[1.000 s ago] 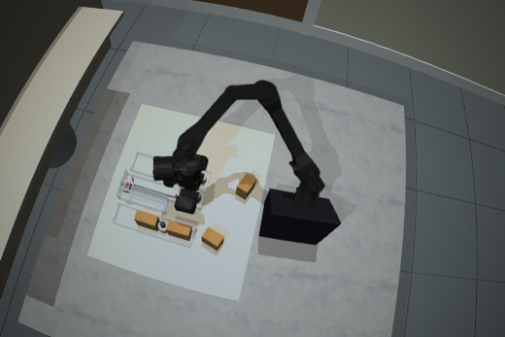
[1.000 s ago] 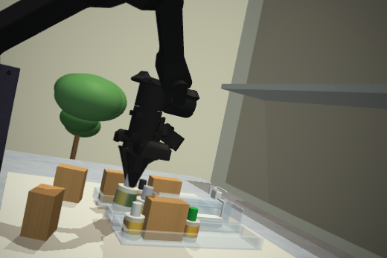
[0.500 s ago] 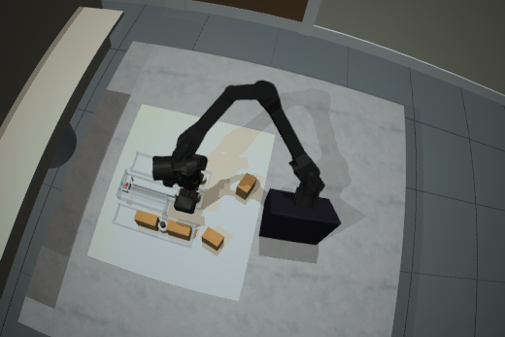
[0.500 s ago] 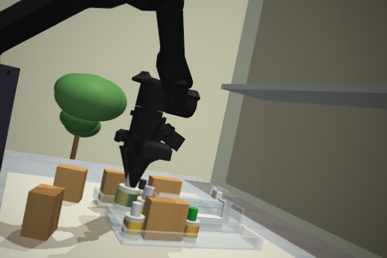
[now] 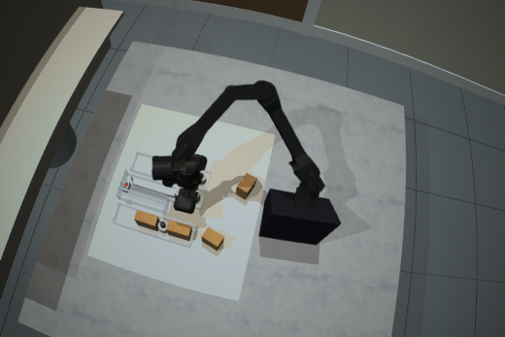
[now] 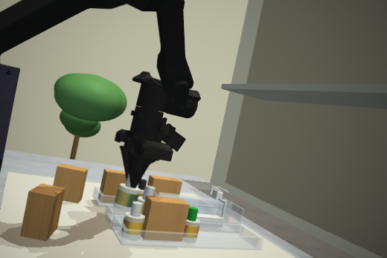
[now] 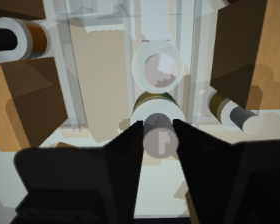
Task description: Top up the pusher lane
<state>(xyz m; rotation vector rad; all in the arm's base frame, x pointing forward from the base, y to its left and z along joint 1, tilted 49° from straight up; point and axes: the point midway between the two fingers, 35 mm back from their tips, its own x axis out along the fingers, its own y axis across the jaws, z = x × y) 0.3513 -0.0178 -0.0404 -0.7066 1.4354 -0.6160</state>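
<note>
The clear sprung lane is 140 mm ahead of my gripper tip, 30 mm to the left of it and 50 mm below it. From my gripper tip the other things lie so: red mark (220 mm ahead, 40 mm to the left).
</note>
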